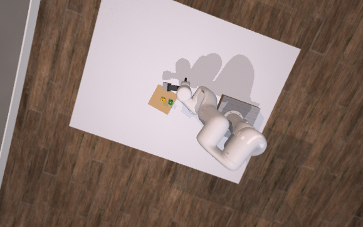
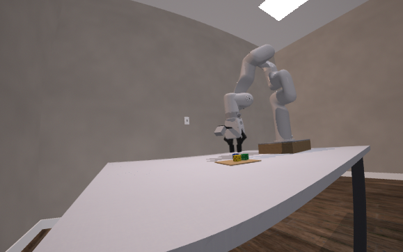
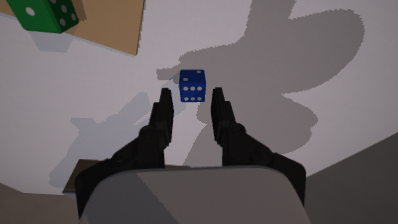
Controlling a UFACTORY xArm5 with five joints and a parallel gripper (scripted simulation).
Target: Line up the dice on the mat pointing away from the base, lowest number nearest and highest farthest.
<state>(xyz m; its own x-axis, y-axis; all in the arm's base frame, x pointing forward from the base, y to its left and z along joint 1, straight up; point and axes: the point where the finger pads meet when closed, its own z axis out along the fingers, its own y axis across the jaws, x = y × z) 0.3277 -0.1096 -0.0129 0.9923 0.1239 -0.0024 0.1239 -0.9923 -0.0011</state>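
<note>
The blue die is 4 cm below my hand. Round my hand: tan mat (11 cm ahead, 10 cm to the left, 5 cm below); yellow die (11 cm ahead, 10 cm to the left, 3 cm below); green die (6 cm ahead, 11 cm to the left, 3 cm below).
</note>
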